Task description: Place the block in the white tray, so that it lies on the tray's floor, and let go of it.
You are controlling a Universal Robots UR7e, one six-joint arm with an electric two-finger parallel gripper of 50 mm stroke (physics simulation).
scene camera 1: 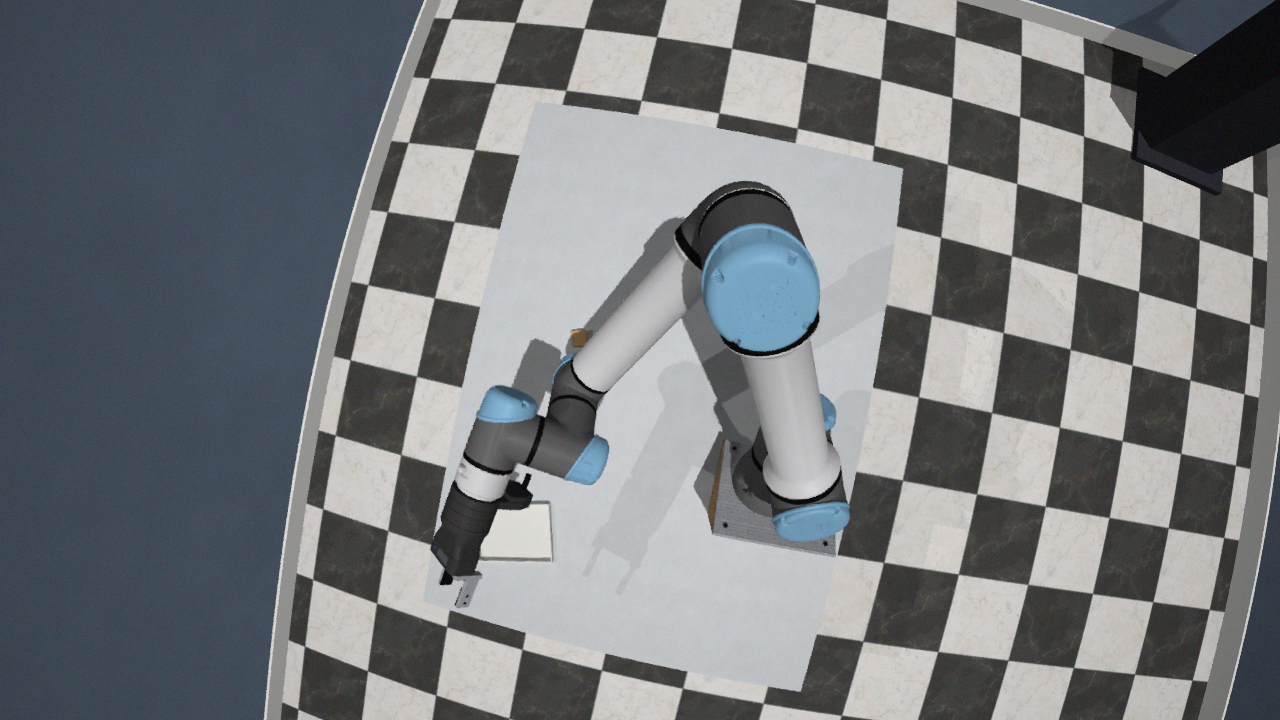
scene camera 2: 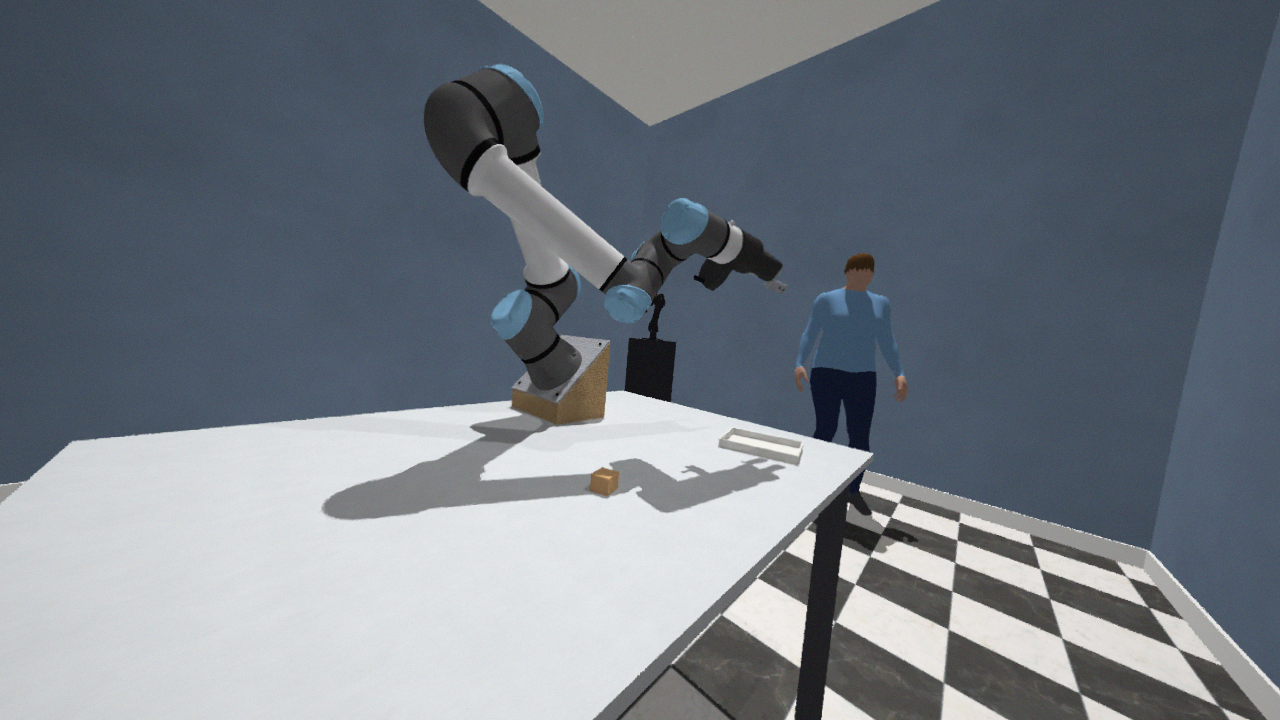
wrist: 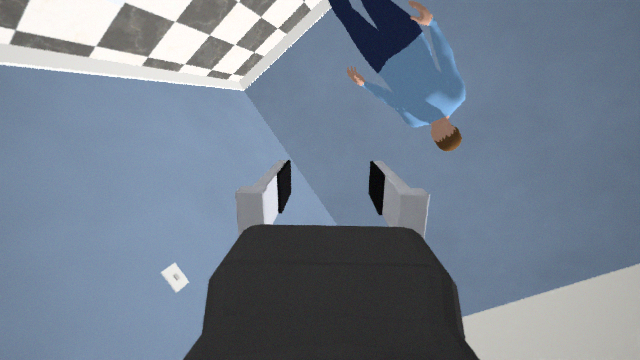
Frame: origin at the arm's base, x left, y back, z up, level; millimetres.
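Seen in the pictures: gripper, fingertip midpoint: [scene camera 1: 452, 594] [scene camera 2: 776, 283] [wrist: 330, 177]; arm's base, link origin: [scene camera 2: 558, 369].
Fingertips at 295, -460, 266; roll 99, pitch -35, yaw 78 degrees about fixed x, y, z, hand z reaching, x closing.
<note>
Pixels of each thing's top centre, then the offset from my fingertips to it, as dx, dy, dz. Level surfaces: height alone.
- small orange-brown block, top centre: [scene camera 2: 605, 472] [scene camera 1: 578, 337] -465, +0, -363
- white tray, top centre: [scene camera 1: 512, 533] [scene camera 2: 761, 440] -15, -17, -370
- white table, surface height: dz -390
A small orange-brown block [scene camera 1: 578, 337] [scene camera 2: 604, 481] lies on the table, apart from the tray; in the first scene view it is beside the arm's forearm. The white tray [scene camera 1: 552, 533] [scene camera 2: 760, 450] is shallow and lies near a table edge; the arm partly covers it in the first scene view. My gripper [scene camera 1: 454, 586] [scene camera 2: 778, 286] [wrist: 330, 177] is open, with nothing between its fingers. It is high above the table, past the tray, and points outward and away from the table top. Neither the block nor the tray shows in the wrist view.
The white table [scene camera 1: 716, 617] [scene camera 2: 268, 573] bears the arm's wedge-shaped base [scene camera 1: 760, 530] [scene camera 2: 586, 398]. A person in a blue shirt [scene camera 2: 848, 331] [wrist: 420, 85] stands beyond the table. A dark stand [scene camera 1: 1190, 116] [scene camera 2: 650, 367] is on the floor behind the base.
</note>
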